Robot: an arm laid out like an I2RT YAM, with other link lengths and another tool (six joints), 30 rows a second.
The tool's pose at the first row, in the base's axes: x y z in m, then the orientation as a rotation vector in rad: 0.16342, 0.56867, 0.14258, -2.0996, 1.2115, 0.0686
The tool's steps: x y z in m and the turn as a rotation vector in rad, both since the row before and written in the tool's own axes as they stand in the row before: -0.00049, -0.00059, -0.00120, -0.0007, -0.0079, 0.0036; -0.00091, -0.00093, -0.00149, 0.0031, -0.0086, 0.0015; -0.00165, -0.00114, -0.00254, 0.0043, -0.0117, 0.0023; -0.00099, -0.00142, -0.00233, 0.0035, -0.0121, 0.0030; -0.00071, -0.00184, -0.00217, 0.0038, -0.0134, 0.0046; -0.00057, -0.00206, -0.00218, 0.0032, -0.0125, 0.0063; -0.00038, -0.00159, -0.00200, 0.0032, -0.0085, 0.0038; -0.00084, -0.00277, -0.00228, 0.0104, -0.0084, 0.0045; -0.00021, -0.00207, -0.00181, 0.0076, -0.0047, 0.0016; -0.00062, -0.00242, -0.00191, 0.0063, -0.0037, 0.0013
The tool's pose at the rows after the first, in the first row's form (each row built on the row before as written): 0.16326, 0.56851, 0.14399, -2.0959, 1.2108, 0.0789; 0.16306, 0.56858, 0.14596, -2.0900, 1.2067, 0.0866; 0.16232, 0.56860, 0.14911, -2.0817, 1.2013, 0.0971; 0.16223, 0.56832, 0.15200, -2.0735, 1.1966, 0.1088; 0.16268, 0.56803, 0.15488, -2.0637, 1.1927, 0.1223; 0.16339, 0.56766, 0.15783, -2.0537, 1.1912, 0.1360; 0.16390, 0.56710, 0.16030, -2.0463, 1.1895, 0.1444; 0.16501, 0.56699, 0.16381, -2.0322, 1.1874, 0.1485; 0.16604, 0.56651, 0.16632, -2.0233, 1.1850, 0.1493; 0.16708, 0.56632, 0.16928, -2.0160, 1.1831, 0.1497
